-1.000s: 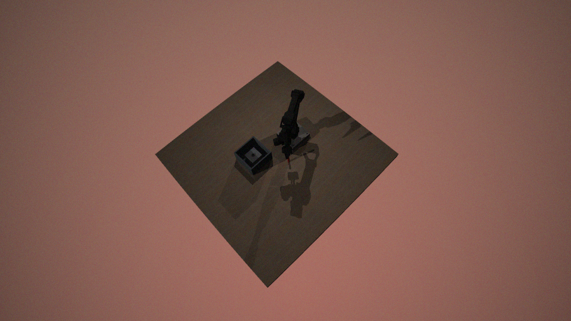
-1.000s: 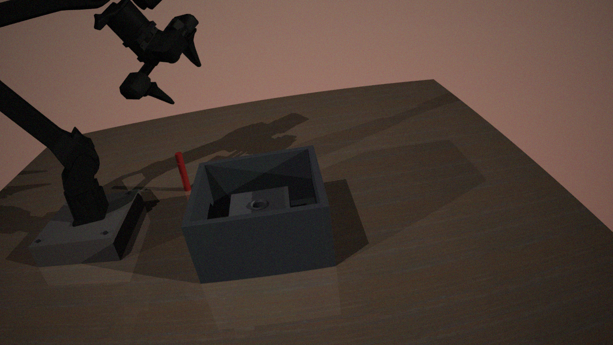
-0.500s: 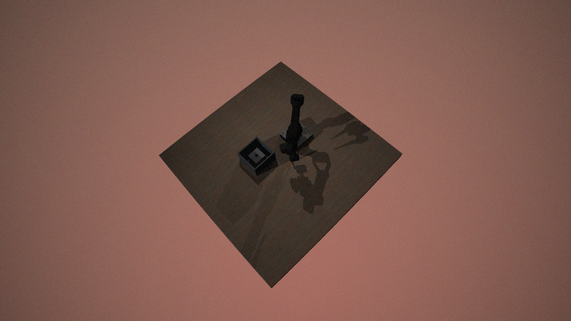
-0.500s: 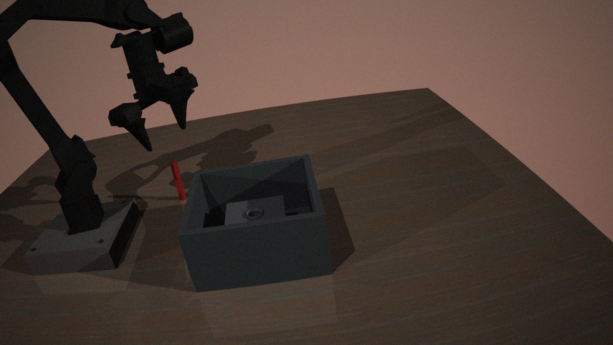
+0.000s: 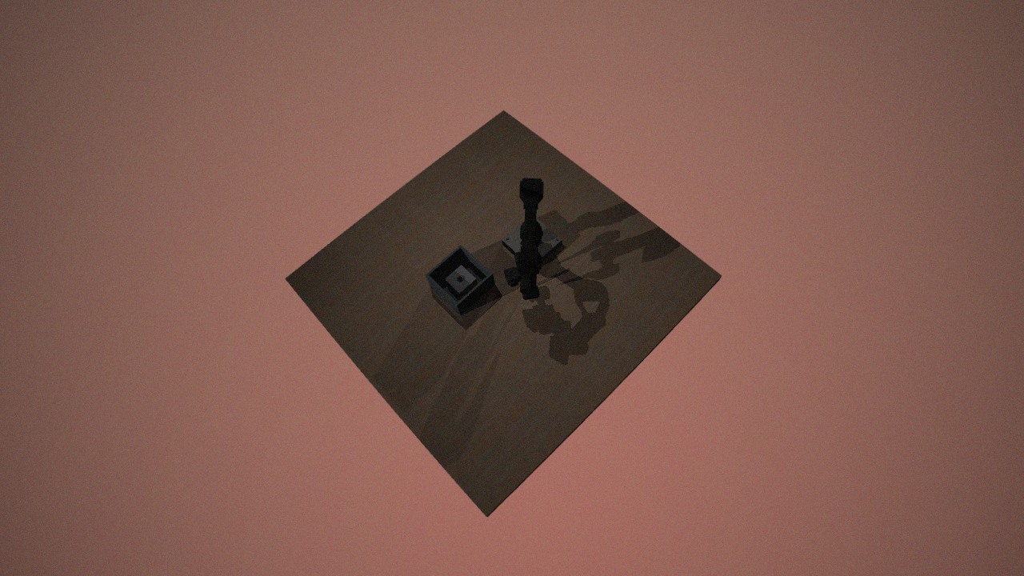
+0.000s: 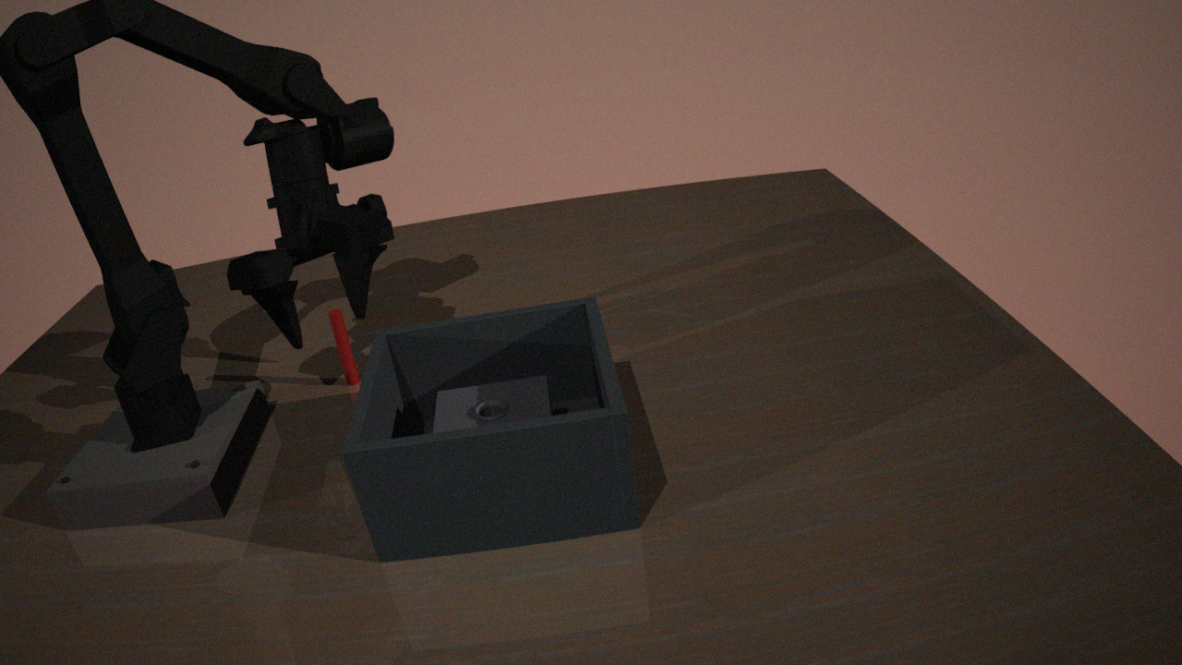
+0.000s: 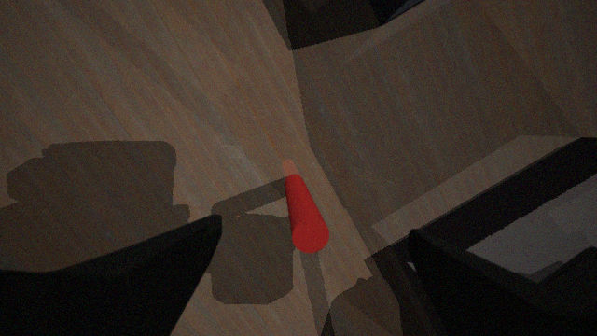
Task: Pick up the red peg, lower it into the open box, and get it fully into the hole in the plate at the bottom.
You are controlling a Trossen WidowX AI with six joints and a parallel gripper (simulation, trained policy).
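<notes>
Right now my gripper tip is 1 cm short of the red peg and 2 cm above it. Also, from my gripper tip: grey plate (13 cm ahead, 23 cm to the right, 1 cm below); then dark box (13 cm ahead, 23 cm to the right, 3 cm below).
</notes>
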